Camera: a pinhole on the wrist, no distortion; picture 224 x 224 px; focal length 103.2 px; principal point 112.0 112.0 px. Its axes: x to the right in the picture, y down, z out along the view. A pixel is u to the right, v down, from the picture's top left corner.
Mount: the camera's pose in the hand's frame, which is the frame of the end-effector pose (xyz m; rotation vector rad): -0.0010 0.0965 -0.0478 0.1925 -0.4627 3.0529
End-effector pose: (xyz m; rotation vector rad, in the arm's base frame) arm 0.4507 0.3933 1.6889 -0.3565 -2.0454 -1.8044
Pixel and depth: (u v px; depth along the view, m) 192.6 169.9 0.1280
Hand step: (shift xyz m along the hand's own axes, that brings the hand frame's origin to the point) -0.0900 -0.0073 0.0655
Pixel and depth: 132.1 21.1 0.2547
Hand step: -0.0060 0.2361 0.2655
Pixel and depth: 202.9 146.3 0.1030
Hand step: -0.0813 0.0357 0.0516
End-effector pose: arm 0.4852 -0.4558 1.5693 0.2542 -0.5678 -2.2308
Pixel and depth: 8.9 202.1 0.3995
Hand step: 0.4178 -0.3667 0.1771
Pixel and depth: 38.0 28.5 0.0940
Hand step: 0.0817 0.1391 0.0547
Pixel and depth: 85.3 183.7 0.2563
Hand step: 0.0826 -0.1517 0.1344
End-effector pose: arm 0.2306 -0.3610 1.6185 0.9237 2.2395 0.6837
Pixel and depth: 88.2 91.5 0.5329
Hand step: 0.1894 0.0352 0.4721
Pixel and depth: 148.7 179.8 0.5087
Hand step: -0.1435 -0.3688 0.3601
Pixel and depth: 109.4 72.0 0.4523
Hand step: 0.0741 0.1287 0.4305
